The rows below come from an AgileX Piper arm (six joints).
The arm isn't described. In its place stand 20 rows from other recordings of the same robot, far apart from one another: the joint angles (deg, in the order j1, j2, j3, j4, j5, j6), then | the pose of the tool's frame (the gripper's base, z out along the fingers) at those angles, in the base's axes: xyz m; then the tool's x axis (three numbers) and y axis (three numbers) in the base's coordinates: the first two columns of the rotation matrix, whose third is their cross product.
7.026, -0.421, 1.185, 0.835, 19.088, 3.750 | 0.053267, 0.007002, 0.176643, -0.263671, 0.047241, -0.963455, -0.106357, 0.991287, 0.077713
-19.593, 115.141, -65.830, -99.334, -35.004, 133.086 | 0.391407, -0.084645, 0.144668, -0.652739, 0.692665, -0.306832, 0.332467, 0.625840, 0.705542
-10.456, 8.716, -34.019, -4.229, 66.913, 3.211 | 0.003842, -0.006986, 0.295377, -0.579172, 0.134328, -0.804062, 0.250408, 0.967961, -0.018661
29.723, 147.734, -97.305, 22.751, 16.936, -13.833 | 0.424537, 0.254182, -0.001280, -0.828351, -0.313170, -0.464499, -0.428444, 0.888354, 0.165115
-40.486, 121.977, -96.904, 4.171, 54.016, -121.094 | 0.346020, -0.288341, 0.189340, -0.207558, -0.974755, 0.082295, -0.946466, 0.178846, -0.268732
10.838, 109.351, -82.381, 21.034, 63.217, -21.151 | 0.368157, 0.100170, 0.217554, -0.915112, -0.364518, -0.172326, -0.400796, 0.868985, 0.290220
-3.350, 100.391, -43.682, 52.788, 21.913, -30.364 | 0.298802, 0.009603, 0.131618, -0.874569, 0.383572, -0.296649, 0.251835, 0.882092, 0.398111
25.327, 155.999, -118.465, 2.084, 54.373, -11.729 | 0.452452, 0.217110, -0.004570, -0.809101, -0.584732, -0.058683, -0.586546, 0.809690, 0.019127
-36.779, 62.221, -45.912, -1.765, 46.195, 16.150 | 0.160285, -0.122342, 0.286498, -0.496010, 0.692325, -0.524080, 0.761630, 0.636744, 0.120321
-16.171, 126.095, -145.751, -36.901, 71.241, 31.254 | 0.438568, -0.181044, 0.402596, -0.424128, 0.383107, -0.820576, 0.799303, 0.584313, -0.140332
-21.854, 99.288, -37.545, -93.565, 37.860, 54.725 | 0.240864, -0.156660, 0.139654, -0.979089, -0.152313, -0.134854, 0.002627, 0.653370, -0.757035
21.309, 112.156, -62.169, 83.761, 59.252, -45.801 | 0.309037, 0.203994, 0.169352, -0.990131, -0.089527, -0.107822, -0.135672, 0.419506, 0.897557
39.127, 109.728, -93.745, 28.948, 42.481, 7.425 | 0.320739, 0.299253, 0.284002, -0.890077, -0.121977, -0.439187, -0.368710, 0.759165, 0.536398
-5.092, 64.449, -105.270, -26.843, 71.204, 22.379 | 0.143551, -0.051845, 0.557035, -0.276791, 0.230653, -0.932838, 0.548415, 0.835061, 0.043751
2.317, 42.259, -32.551, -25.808, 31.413, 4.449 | 0.143279, -0.014868, 0.293870, -0.570940, -0.323941, -0.754380, -0.027922, 0.925995, -0.376502
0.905, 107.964, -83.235, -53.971, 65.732, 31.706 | 0.387022, -0.060985, 0.257199, -0.943277, 0.011454, -0.331808, 0.250888, 0.679148, -0.689792
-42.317, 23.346, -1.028, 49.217, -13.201, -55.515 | 0.056372, -0.072606, 0.203277, -0.206882, 0.024683, -0.978054, 0.769923, 0.620930, -0.147187
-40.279, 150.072, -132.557, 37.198, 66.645, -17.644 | 0.440318, -0.306934, 0.124752, -0.740077, 0.610070, -0.283020, 0.409918, 0.742828, 0.529314
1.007, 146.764, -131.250, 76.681, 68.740, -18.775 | 0.535265, 0.091947, 0.196093, -0.943561, 0.243382, -0.224630, -0.137450, 0.329314, 0.934163
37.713, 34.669, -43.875, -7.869, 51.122, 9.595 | 0.085030, 0.053489, 0.344217, -0.514424, -0.296168, -0.804768, -0.500632, 0.865659, 0.001437
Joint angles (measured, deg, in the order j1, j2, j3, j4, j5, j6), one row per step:
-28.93 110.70 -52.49 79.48 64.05 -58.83
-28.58 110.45 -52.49 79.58 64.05 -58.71
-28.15 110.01 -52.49 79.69 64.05 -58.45
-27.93 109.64 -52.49 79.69 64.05 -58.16
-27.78 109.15 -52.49 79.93 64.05 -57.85
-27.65 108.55 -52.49 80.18 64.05 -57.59
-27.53 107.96 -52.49 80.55 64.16 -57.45
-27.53 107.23 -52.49 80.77 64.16 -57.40
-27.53 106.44 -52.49 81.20 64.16 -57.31
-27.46 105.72 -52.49 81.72 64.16 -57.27
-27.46 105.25 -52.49 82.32 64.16 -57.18
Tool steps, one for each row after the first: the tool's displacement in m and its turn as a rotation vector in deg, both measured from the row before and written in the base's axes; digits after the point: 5 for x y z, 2 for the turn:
0.00052 0.00194 0.00146 0.00 -0.16 0.22
0.00055 0.00243 0.00252 -0.01 -0.23 0.23
0.00014 0.00130 0.00204 -0.02 -0.12 0.09
0.00024 0.00088 0.00291 0.07 -0.28 -0.18
0.00014 0.00080 0.00352 0.00 -0.42 -0.18
0.00016 0.00085 0.00369 0.09 -0.55 -0.16
-0.00022 0.00017 0.00421 -0.18 -0.68 -0.19
-0.00009 0.00016 0.00474 -0.07 -0.77 -0.36
0.00008 0.00052 0.00444 0.00 -0.77 -0.34
0.00023 0.00002 0.00315 0.19 -0.54 -0.48

